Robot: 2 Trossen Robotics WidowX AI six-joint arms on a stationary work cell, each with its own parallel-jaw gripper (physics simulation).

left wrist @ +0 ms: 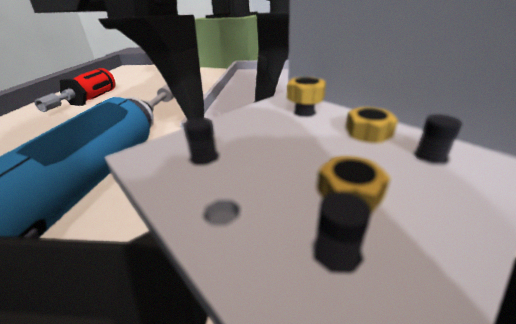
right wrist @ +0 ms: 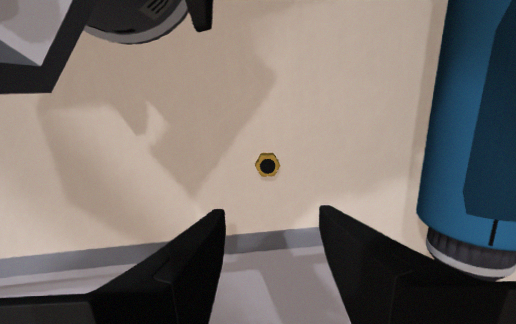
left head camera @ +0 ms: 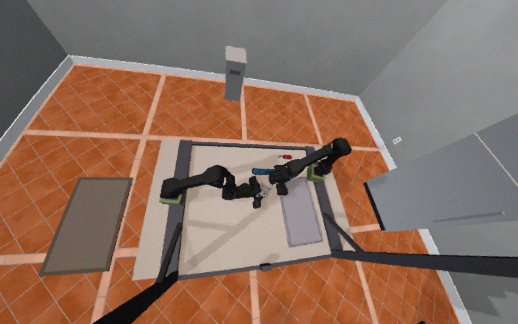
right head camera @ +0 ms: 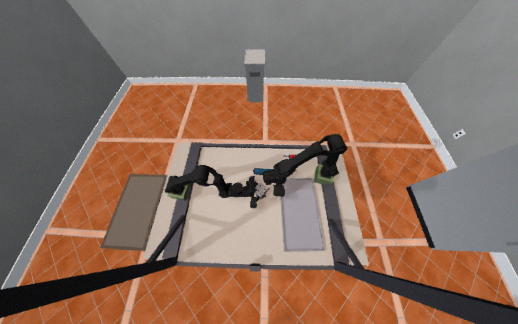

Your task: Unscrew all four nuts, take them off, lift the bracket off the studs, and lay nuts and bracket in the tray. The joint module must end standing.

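Places are measured from the left arm's base along level axes (x ahead, y left, z up), in millimetres.
Where they show: left gripper, fingertip midpoint: (right wrist: pixel 122 47) (left head camera: pixel 266 191) (right head camera: pixel 266 191); right gripper, fingertip midpoint: (right wrist: pixel 271 217) (right head camera: pixel 276 184); left arm's base, origin of the base link: (left head camera: pixel 172 193) (right head camera: pixel 178 189); right arm's base, origin of the base link: (left wrist: pixel 232 16) (left head camera: pixel 318 171) (right head camera: pixel 326 173).
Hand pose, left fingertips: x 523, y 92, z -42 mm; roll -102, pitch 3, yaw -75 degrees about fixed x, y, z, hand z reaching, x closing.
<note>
Each offset is from my left fingertips to the top centre of the thing. "pt": to the spot under its first point.
The bracket (left head camera: pixel 265 190) (right head camera: pixel 261 190) (left wrist: pixel 270 165) is a grey plate with an upright wall, seen over the joint module @(pt dy +2, dx -8, dz -6 mm) (right wrist: pixel 135 25). In the left wrist view, three brass nuts @(dy -3, dx -10, dz +54 mm) (left wrist: pixel 306 91) @(dy -21, dx -21, dz +50 mm) (left wrist: pixel 371 124) @(dy -16, dx -46, dz +50 mm) (left wrist: pixel 353 179) show at the plate, along with black studs (left wrist: pixel 201 141) (left wrist: pixel 437 138) (left wrist: pixel 342 232) and an open hole. Another brass nut @(dy +54, dx +43, dz -16 mm) (right wrist: pixel 267 165) lies on the table beside the tray @(dy -85, dx +216, dz -5 mm) (left head camera: pixel 302 215) (right head camera: pixel 302 217) (right wrist: pixel 280 241). My left gripper (left head camera: pixel 256 193) (right head camera: pixel 254 192) is shut on the joint module, its grip mostly hidden under the bracket. My right gripper (right wrist: pixel 271 217) is half open and empty, above the tray's edge near the loose nut.
A blue power driver @(dy +134, dx +16, dz +19 mm) (left head camera: pixel 261 171) (right head camera: pixel 262 171) (left wrist: pixel 85 150) (right wrist: pixel 465 125) lies near the right gripper. A red-handled socket driver @(dy +277, dx +131, dz +8 mm) (left head camera: pixel 287 157) (right head camera: pixel 292 157) (left wrist: pixel 95 83) lies farther back. The dark frame bars (left head camera: pixel 172 250) (right head camera: pixel 167 245) border the table.
</note>
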